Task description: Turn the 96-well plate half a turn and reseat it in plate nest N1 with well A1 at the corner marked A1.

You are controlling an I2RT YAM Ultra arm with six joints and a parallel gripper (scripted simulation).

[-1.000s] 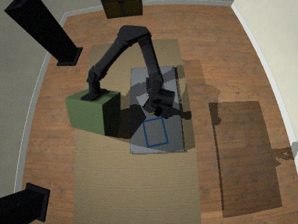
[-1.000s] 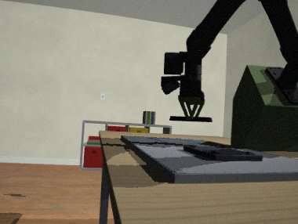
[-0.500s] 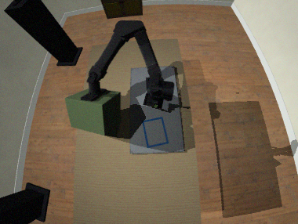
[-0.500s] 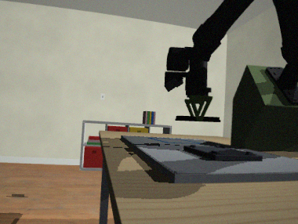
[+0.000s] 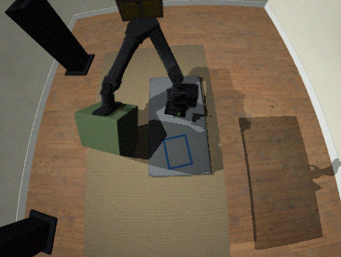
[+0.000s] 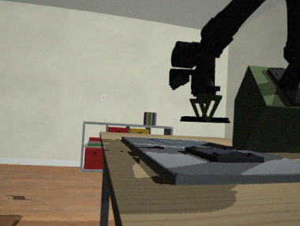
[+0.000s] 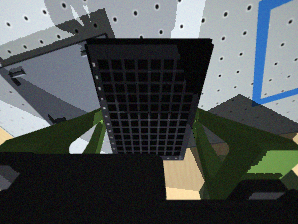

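My gripper is now 120 mm to the right of the plate nest N1, 80 mm above it and 10 mm past it. Round my hand: black 96-well plate: right at my hand.
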